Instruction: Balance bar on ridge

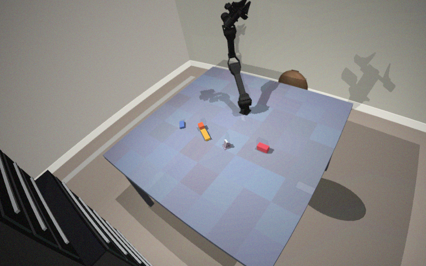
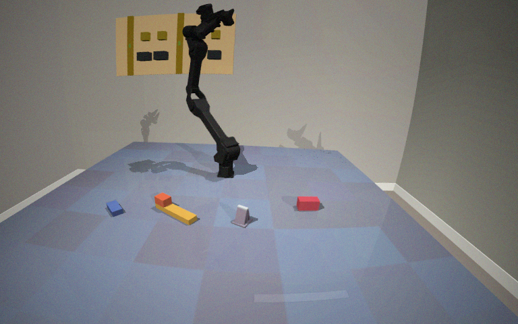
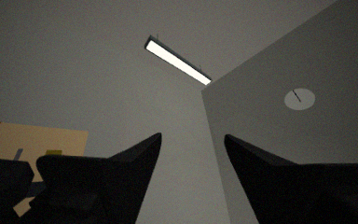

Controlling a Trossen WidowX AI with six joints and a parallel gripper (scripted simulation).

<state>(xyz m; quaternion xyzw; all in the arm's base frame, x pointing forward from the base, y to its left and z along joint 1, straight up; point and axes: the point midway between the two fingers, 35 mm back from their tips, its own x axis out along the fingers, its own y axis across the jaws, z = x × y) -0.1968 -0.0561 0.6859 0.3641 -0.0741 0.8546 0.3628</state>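
Right now the bar is 690 mm below my gripper tip, 510 mm ahead of it and 110 mm to the right of it. Also, from my gripper tip: small blue block (700 mm below, 540 mm ahead, 280 mm to the right); then red block (690 mm below, 460 mm ahead, 320 mm to the left).
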